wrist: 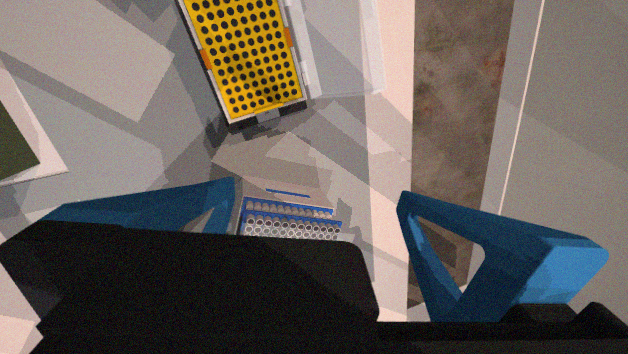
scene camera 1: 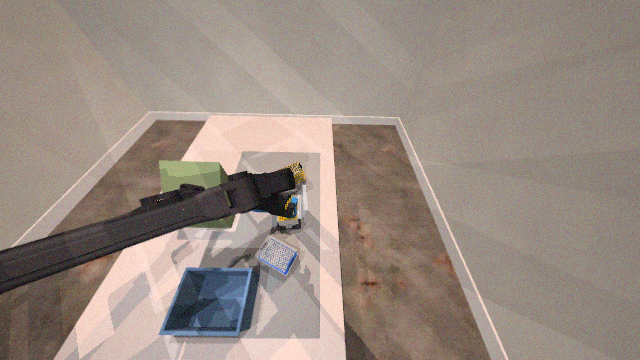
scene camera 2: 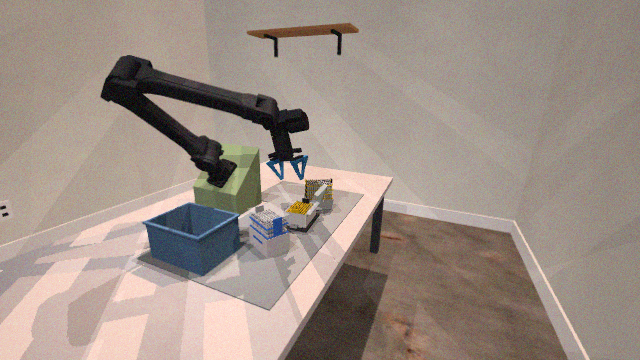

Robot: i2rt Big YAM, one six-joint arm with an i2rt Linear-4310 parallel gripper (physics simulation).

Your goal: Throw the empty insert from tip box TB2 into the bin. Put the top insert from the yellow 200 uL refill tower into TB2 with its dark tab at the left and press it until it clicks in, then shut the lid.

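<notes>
Tip box TB2 (scene camera 1: pixel 288 220) (scene camera 2: pixel 300 220) (wrist: pixel 227 112) stands open with its clear lid (scene camera 1: pixel 304 197) (wrist: pixel 340 50) swung out to the right. The yellow insert (scene camera 2: pixel 300 207) (wrist: pixel 255 60) in it shows empty holes. The yellow refill tower (scene camera 1: pixel 298 172) (scene camera 2: pixel 319 190) stands beyond the box; the arm partly covers it in scene camera 1, and its dark tab cannot be made out. My gripper (scene camera 2: pixel 291 178) (wrist: pixel 319 194) is open and empty, pointing down, high above the work area. The blue bin (scene camera 1: pixel 250 300) (scene camera 2: pixel 175 250) stands at the near left of the towers.
A blue-and-white tip tower (scene camera 1: pixel 277 255) (scene camera 2: pixel 270 240) (wrist: pixel 292 227) stands between TB2 and the bin. A green sloped block (scene camera 1: pixel 190 172) (scene camera 2: pixel 245 175) stands left of the grey mat (scene camera 1: pixel 300 310) (scene camera 2: pixel 270 295). A wooden shelf (scene camera 2: pixel 305 31) hangs on the back wall.
</notes>
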